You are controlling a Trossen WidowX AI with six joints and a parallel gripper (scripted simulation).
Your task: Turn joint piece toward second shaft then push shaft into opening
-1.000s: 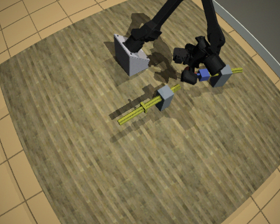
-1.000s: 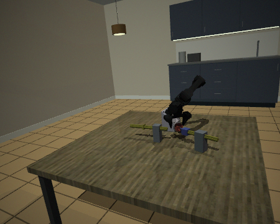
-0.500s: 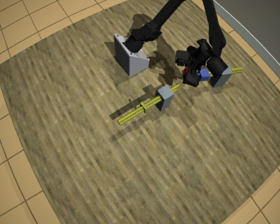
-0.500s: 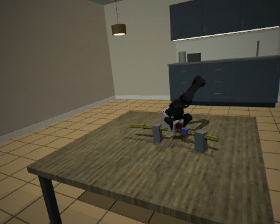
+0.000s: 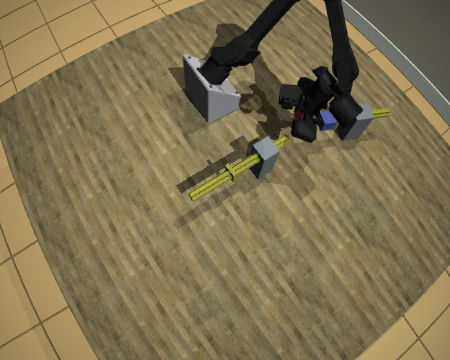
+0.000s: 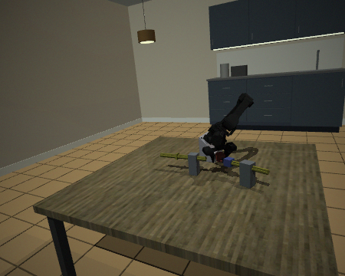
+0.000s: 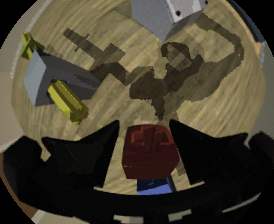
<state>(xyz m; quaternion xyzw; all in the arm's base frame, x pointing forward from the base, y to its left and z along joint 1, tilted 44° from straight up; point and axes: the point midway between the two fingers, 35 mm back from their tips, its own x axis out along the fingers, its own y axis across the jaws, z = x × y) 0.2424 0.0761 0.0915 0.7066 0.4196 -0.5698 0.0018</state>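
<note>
Now: the red joint piece 3 cm above my gripper tip, 2 cm ahead of it and 1 cm to the left of it.
</note>
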